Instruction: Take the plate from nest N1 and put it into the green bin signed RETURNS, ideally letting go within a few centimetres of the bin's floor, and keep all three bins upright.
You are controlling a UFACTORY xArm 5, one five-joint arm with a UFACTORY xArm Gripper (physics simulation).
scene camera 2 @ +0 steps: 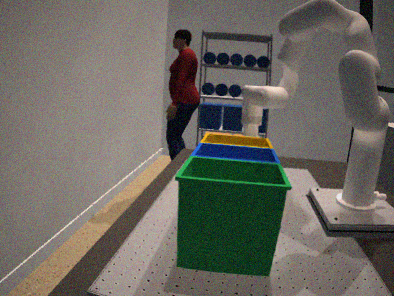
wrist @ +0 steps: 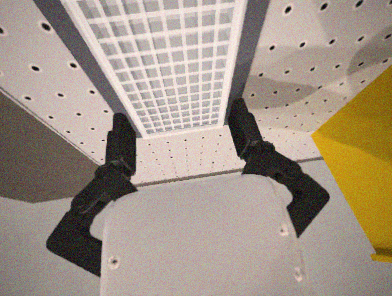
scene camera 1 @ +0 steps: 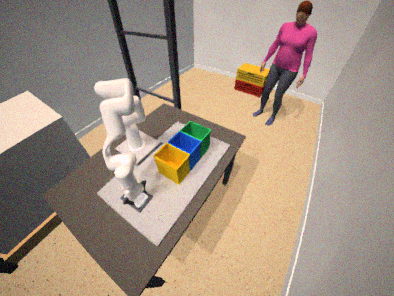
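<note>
The plate point(scene camera 1: 142, 201) point(wrist: 170, 65), white with a fine grid of square wells, lies flat in a dark grey nest point(wrist: 254, 37) on the board. My gripper point(scene camera 1: 135, 194) point(wrist: 181, 116) is open, its black fingers wide apart on either side of the plate's near end in the wrist view, with nothing held. In scene camera 2 the bins hide the fingers and the plate. The green bin point(scene camera 1: 205, 145) point(scene camera 2: 227, 225) stands upright at the far end of the bin row from the plate. No RETURNS sign or N1 label is readable.
The blue bin point(scene camera 1: 194, 159) point(scene camera 2: 235, 152) stands upright between the green bin and the yellow bin point(scene camera 1: 172, 171) point(wrist: 357, 165), also upright and nearest the gripper. All stand on the perforated board point(scene camera 1: 160, 225) point(scene camera 2: 140, 260). A person point(scene camera 1: 295, 45) point(scene camera 2: 184, 80) stands beyond the table.
</note>
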